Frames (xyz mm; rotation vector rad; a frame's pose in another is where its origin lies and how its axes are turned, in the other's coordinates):
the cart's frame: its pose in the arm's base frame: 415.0 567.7 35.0 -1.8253 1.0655 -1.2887
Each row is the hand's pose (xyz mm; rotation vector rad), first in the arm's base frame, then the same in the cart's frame.
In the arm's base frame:
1: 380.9 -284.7 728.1 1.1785 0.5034 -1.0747
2: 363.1 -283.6 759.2 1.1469 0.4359 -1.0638
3: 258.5 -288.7 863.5 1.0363 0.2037 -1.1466
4: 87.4 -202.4 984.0 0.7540 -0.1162 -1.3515
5: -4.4 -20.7 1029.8 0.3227 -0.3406 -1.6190
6: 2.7 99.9 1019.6 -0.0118 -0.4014 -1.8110
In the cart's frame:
1: 1042.0 -196.8 -289.1 2.0403 1.1018 1.5320
2: 1050.8 -219.6 -315.4 2.1029 1.0370 1.4893
3: 1079.8 -280.9 -446.7 2.2758 0.9254 1.2168
4: 1022.0 -381.3 -641.1 2.3723 0.7660 0.6817
5: 862.8 -480.8 -732.3 2.2071 0.6297 0.1157
6: 752.6 -528.7 -715.7 1.9697 0.5799 -0.1996

